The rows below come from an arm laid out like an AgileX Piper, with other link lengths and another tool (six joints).
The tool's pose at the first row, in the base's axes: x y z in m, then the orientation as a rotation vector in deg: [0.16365, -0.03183, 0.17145, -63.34, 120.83, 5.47]
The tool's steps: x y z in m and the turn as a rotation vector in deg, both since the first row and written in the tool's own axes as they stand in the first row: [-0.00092, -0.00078, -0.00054, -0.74, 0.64, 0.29]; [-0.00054, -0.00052, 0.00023, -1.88, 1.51, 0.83]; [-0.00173, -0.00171, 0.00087, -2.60, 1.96, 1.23]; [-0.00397, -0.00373, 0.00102, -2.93, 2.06, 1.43]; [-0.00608, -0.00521, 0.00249, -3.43, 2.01, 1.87]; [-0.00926, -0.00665, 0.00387, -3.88, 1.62, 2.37]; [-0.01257, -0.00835, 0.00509, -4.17, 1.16, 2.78]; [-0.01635, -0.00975, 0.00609, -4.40, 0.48, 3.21]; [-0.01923, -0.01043, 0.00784, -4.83, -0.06, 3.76]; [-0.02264, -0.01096, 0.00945, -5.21, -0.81, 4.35]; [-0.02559, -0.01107, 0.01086, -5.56, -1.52, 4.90]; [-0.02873, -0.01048, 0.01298, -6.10, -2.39, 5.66]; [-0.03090, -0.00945, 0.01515, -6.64, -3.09, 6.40]
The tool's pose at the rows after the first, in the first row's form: [0.16424, -0.03190, 0.17263, -63.64, 121.69, 6.06]; [0.16436, -0.03170, 0.17176, -63.97, 122.95, 7.07]; [0.16602, -0.03139, 0.17237, -64.09, 123.70, 7.80]; [0.16839, -0.03107, 0.17422, -64.09, 123.95, 8.20]; [0.17108, -0.03000, 0.17489, -63.90, 124.23, 8.98]; [0.17406, -0.02821, 0.17630, -63.53, 124.23, 9.91]; [0.17719, -0.02656, 0.17798, -63.14, 124.09, 10.67]; [0.18013, -0.02448, 0.18004, -62.63, 123.75, 11.48]; [0.18266, -0.02228, 0.18080, -62.15, 123.62, 12.49]; [0.18519, -0.01968, 0.18195, -61.54, 123.31, 13.56]; [0.18713, -0.01720, 0.18285, -60.96, 123.01, 14.57]; [0.18903, -0.01389, 0.18318, -60.23, 122.69, 15.95]; [0.19029, -0.01094, 0.18274, -59.55, 122.51, 17.24]
